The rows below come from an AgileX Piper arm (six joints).
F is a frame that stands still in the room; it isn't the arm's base.
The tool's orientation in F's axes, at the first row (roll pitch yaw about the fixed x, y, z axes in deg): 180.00 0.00 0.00
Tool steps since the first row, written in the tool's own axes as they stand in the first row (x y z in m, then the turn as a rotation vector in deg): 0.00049 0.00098 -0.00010 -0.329 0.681 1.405; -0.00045 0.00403 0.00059 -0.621 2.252 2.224; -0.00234 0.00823 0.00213 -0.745 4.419 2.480; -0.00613 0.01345 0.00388 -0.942 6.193 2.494; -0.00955 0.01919 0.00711 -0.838 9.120 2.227; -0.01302 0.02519 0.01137 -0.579 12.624 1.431; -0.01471 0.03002 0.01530 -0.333 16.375 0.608; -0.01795 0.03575 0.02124 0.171 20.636 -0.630
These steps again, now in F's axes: 0.00049 -0.00098 0.00010 -0.329 -0.681 -1.405; -0.00045 -0.00403 -0.00059 -0.621 -2.252 -2.224; -0.00234 -0.00823 -0.00213 -0.745 -4.419 -2.480; -0.00613 -0.01345 -0.00388 -0.942 -6.193 -2.494; -0.00955 -0.01919 -0.00711 -0.838 -9.120 -2.227; -0.01302 -0.02519 -0.01137 -0.579 -12.624 -1.431; -0.01471 -0.03002 -0.01530 -0.333 -16.375 -0.608; -0.01795 -0.03575 -0.02124 0.171 -20.636 0.630
